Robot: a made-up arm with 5 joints.
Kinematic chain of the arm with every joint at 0, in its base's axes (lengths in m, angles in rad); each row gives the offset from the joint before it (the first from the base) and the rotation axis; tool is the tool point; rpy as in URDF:
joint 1: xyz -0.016 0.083 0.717 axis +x
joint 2: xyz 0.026 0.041 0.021 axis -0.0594 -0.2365 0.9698
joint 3: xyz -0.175 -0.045 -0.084 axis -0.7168 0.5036 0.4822
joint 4: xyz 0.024 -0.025 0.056 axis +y
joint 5: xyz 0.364 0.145 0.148 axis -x
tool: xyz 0.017 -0.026 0.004 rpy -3.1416 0 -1.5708
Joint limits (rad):
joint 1: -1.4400..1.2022
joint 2: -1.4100..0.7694
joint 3: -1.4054..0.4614
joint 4: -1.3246..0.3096
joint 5: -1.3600..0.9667
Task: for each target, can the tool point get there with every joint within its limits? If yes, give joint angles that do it. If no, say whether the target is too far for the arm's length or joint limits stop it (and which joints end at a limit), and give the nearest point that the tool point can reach.
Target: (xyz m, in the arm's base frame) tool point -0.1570 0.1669 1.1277
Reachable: yes | joints -0.3757 0.3003 -0.3529 -0.9999 0.7287
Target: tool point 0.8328 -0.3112 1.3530
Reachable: no: too far | nearest point 0.2450 -0.1183 1.0417 | short by 0.693 m
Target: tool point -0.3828 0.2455 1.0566
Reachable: yes | joints -0.6076 -0.5164 -1.0273 -0.9334 0.6100
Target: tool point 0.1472 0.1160 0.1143
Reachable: no: joint limits stop it (at a limit: joint 2, joint 3, joint 4, joint 5) | nearest point 0.0897 0.1016 0.3775 | short by 0.270 m
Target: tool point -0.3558 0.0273 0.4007
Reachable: no: joint limits stop it (at a limit: joint 1, joint 3, joint 4) | nearest point -0.3957 -0.1872 0.4012 | short by 0.218 m
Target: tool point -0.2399 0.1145 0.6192
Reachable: no: joint limits stop it (at a limit: joint 1, joint 2, joint 4) | nearest point -0.2311 -0.1270 0.6238 | short by 0.242 m
